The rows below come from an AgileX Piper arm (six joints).
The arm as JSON. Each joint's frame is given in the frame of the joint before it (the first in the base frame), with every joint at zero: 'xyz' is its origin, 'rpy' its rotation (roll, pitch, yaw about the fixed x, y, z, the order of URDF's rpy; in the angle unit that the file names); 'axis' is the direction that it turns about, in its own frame. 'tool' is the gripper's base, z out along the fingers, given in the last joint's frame.
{
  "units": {
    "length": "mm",
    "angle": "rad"
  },
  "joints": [
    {
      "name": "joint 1",
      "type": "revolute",
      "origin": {
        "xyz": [
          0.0,
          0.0,
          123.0
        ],
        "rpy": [
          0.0,
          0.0,
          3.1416
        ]
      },
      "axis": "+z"
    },
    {
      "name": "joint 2",
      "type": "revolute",
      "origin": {
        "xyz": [
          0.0,
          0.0,
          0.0
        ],
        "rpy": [
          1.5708,
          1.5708,
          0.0
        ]
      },
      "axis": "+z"
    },
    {
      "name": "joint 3",
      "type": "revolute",
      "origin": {
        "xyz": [
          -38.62,
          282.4,
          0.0
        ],
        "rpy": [
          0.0,
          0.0,
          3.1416
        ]
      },
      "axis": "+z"
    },
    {
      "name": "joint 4",
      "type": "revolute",
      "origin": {
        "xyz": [
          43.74,
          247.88,
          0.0
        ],
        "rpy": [
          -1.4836,
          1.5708,
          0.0
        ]
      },
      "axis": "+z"
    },
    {
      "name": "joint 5",
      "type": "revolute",
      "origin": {
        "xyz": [
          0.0,
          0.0,
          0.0
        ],
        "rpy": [
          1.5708,
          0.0,
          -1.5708
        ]
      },
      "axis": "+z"
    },
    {
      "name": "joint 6",
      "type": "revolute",
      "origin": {
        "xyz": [
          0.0,
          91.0,
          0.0
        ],
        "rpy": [
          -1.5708,
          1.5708,
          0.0
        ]
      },
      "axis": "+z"
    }
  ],
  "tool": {
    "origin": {
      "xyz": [
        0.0,
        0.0,
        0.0
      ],
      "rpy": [
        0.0,
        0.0,
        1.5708
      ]
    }
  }
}
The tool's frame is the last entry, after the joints.
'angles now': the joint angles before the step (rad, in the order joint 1, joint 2, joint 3, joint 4, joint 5, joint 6). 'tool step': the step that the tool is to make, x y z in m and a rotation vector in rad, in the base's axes. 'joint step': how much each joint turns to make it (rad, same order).
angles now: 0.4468 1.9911 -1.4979 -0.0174 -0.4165 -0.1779
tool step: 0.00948 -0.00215 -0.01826 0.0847 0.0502 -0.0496
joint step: -0.0037 0.0471 -0.0051 0.1082 -0.0331 0.0001
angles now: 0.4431 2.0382 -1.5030 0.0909 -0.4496 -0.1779
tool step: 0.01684 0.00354 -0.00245 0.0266 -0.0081 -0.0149
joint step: -0.0064 0.0629 -0.0907 0.0222 0.0092 0.0001
